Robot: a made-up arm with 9 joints. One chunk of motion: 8 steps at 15 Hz.
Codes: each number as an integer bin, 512 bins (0 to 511) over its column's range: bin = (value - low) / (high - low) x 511, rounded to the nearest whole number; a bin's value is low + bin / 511 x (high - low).
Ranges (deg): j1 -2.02..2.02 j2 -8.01..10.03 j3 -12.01..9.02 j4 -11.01..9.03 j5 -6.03..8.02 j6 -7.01..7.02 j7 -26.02..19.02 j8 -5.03..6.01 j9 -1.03..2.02
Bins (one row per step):
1: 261 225 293 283 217 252 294 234 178
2: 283 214 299 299 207 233 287 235 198
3: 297 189 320 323 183 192 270 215 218
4: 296 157 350 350 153 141 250 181 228
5: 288 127 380 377 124 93 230 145 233
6: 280 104 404 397 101 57 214 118 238
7: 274 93 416 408 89 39 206 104 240
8: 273 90 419 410 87 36 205 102 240
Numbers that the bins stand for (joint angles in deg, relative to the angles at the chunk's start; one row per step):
1: 0.04 -0.07 0.05 0.09 -0.06 -0.09 -0.11 0.03 0.03
2: 0.22 -0.46 0.30 0.72 -0.34 -0.61 -0.72 0.05 0.15
3: 0.33 -1.34 1.16 1.66 -1.00 -1.74 -2.22 -0.38 0.27
4: 0.32 -2.47 2.39 2.72 -1.82 -3.14 -3.98 -1.12 0.33
5: 0.26 -3.53 3.63 3.77 -2.62 -4.46 -5.75 -1.90 0.36
6: 0.19 -4.34 4.62 4.56 -3.25 -5.45 -7.16 -2.48 0.39
7: 0.15 -4.73 5.11 4.99 -3.58 -5.94 -7.86 -2.78 0.40
8: 0.14 -4.83 5.23 5.07 -3.64 -6.02 -7.95 -2.83 0.40

